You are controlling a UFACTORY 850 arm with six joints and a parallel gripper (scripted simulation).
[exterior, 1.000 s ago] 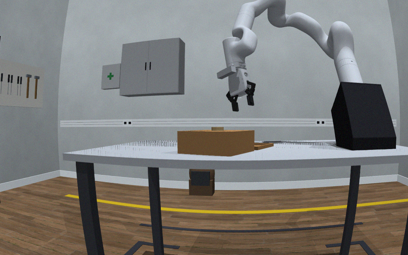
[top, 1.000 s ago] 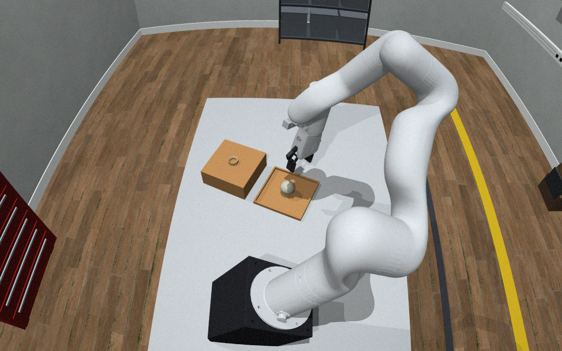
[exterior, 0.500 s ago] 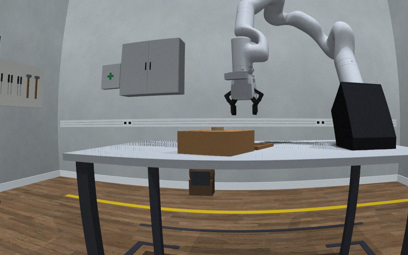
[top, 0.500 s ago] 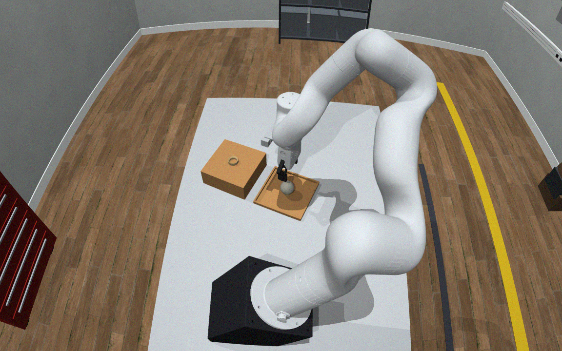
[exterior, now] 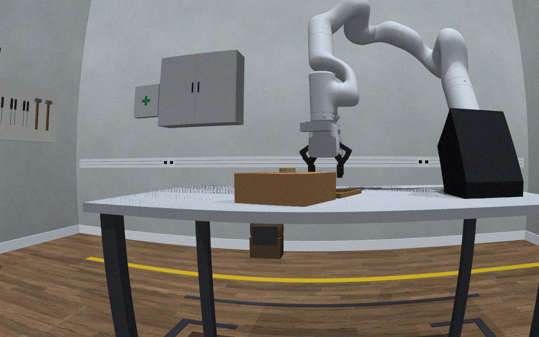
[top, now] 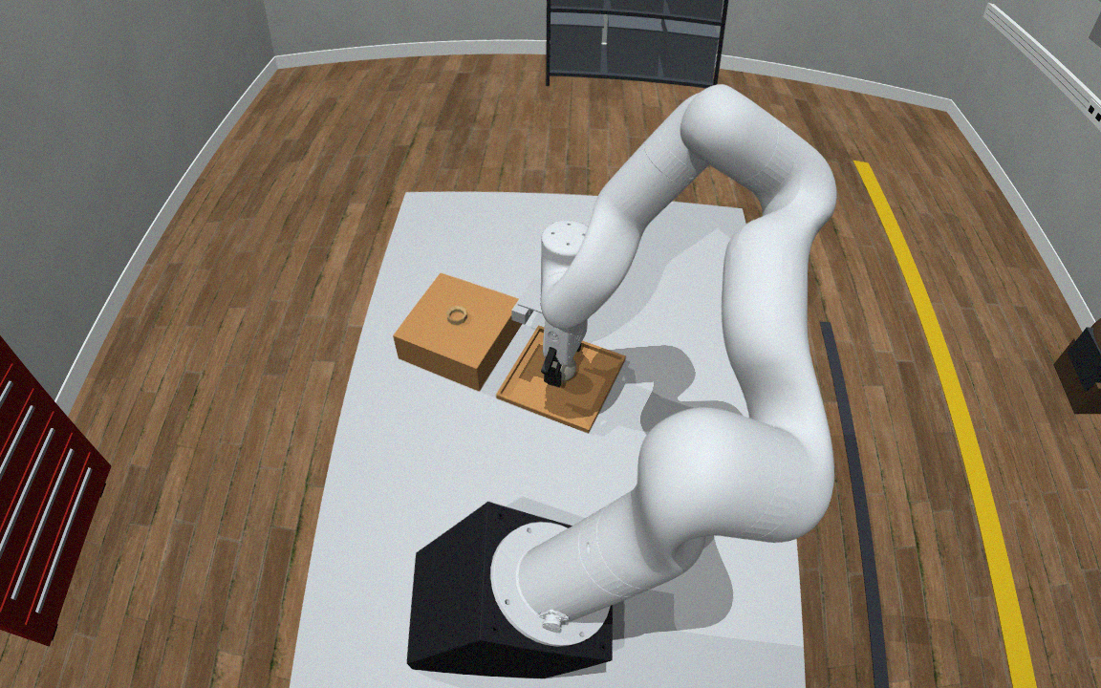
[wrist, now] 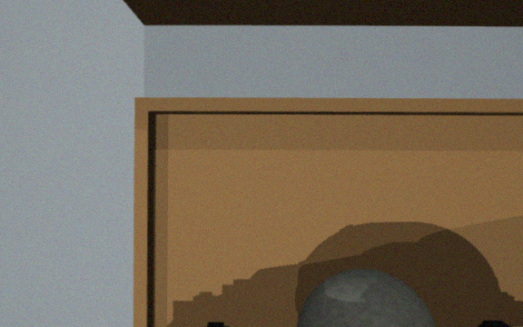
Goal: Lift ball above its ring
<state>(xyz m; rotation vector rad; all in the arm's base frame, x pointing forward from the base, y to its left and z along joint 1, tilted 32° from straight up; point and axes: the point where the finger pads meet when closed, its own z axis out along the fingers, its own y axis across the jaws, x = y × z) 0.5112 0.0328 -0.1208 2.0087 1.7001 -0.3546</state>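
The ball is 2 cm below my hand and 1 cm ahead of it. Also, from my hand: brown box 22 cm to the left, 5 cm ahead; tray 6 cm below, 1 cm ahead.
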